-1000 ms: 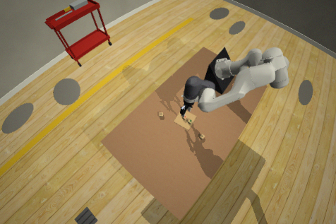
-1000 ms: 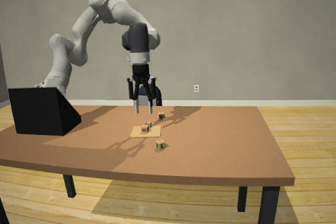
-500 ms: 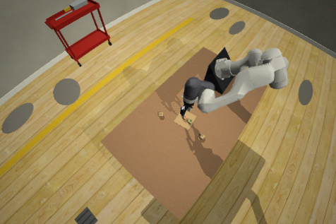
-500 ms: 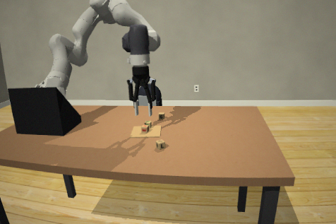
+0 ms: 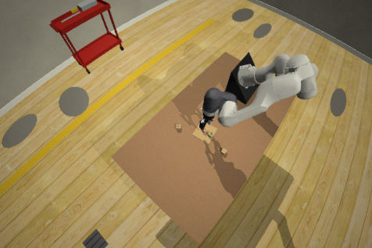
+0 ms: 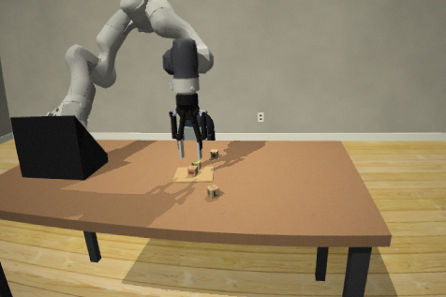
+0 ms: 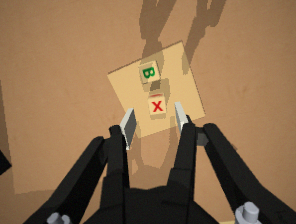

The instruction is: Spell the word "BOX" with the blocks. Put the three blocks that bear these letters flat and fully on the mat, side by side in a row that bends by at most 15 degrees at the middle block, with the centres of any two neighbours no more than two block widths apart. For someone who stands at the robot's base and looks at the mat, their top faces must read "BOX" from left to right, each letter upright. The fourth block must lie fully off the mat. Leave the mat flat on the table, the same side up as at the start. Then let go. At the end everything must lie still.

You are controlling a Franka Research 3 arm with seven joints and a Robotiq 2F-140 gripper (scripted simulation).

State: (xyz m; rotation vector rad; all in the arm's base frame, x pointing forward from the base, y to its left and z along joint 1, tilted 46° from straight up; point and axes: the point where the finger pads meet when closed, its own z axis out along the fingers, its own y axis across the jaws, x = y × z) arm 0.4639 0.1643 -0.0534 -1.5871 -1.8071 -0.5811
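My gripper is now 10 cm above the tan mat and 1 cm to the right of it. Round my hand: O block: 14 cm to the right, 13 cm ahead, 8 cm below.
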